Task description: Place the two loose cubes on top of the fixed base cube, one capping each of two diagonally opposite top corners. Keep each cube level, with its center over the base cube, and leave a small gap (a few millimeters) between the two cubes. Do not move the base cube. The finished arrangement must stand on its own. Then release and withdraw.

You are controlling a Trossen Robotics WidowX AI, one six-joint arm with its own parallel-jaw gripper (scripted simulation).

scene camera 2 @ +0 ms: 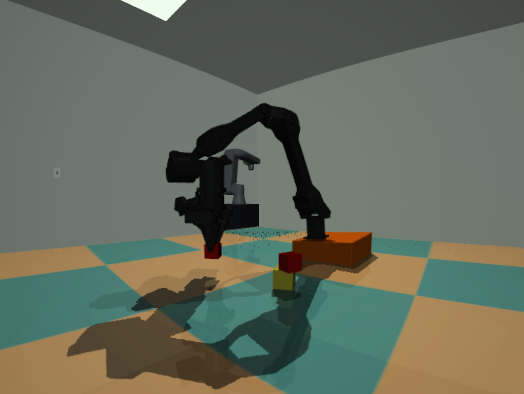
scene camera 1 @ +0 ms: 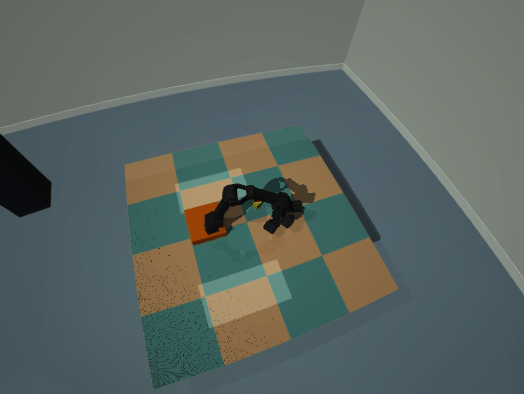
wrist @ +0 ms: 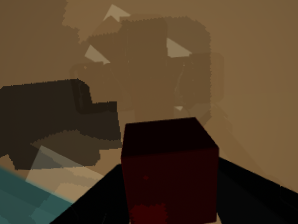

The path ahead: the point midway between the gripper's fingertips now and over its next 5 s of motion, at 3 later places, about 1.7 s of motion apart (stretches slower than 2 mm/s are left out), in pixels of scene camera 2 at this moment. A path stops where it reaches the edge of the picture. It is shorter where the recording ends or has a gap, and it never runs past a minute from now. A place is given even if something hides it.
My gripper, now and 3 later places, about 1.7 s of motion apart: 212,250; 241,224; 280,240; 279,255
